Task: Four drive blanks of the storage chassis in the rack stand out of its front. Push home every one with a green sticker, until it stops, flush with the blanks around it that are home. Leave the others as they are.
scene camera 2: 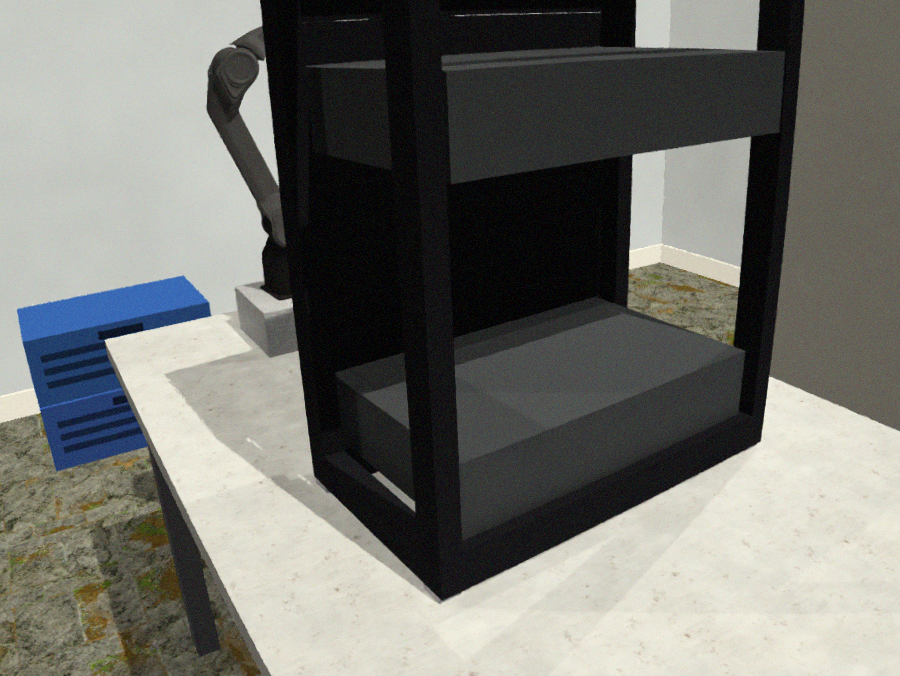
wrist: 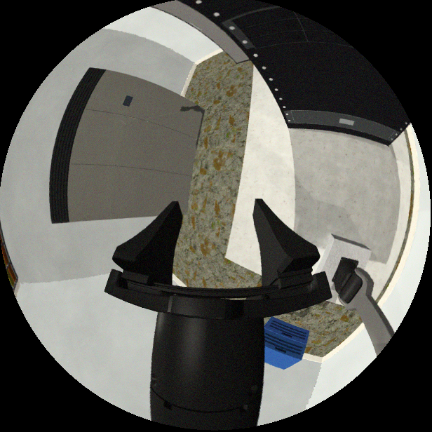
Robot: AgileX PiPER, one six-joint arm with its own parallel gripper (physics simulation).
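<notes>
The black rack [scene camera 2: 429, 327] [wrist: 345, 85] stands on the table. In the scene view its back and side show, with a dark grey chassis [scene camera 2: 611, 109] in its upper part and another grey unit [scene camera 2: 603, 429] at its bottom. In the wrist view its dark front shows at the upper right, with a grey strip and a small light label near the lower edge. My gripper [wrist: 216, 207] is open, with nothing between the fingers, apart from the rack. It is hidden behind the rack in the scene view. The drive blanks and green stickers cannot be made out.
The light table [scene camera 2: 240, 465] [wrist: 265, 150] carries the rack and the arm's pale base block [scene camera 2: 265, 323] [wrist: 325, 260]. Blue crates [scene camera 2: 116, 320] [wrist: 285, 345] stand beyond the table. A large grey-brown cabinet [scene camera 2: 851, 218] [wrist: 130, 150] stands on the floor beside it.
</notes>
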